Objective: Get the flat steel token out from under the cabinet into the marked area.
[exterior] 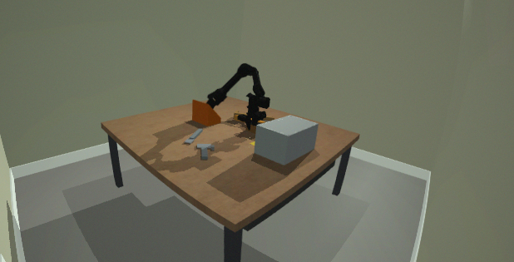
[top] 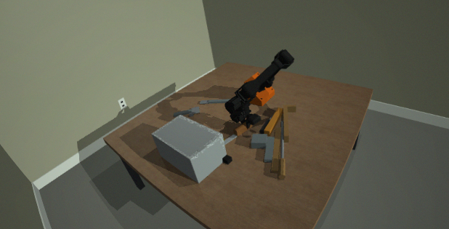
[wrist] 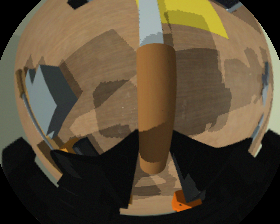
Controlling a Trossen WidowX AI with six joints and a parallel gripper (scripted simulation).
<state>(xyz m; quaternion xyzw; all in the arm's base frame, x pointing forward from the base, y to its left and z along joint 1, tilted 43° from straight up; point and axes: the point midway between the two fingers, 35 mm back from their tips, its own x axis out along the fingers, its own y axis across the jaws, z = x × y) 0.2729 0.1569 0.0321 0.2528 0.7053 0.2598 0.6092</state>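
The orange bar is 120 mm behind my gripper tip, 100 mm to the left of it and 10 mm above it. The rest, counted from my gripper tip: grey block (140 mm to the left, 50 mm ahead, 10 mm above); then wooden stick (230 mm to the left, 30 mm ahead); then grey t-piece (410 mm to the right, 90 mm ahead).
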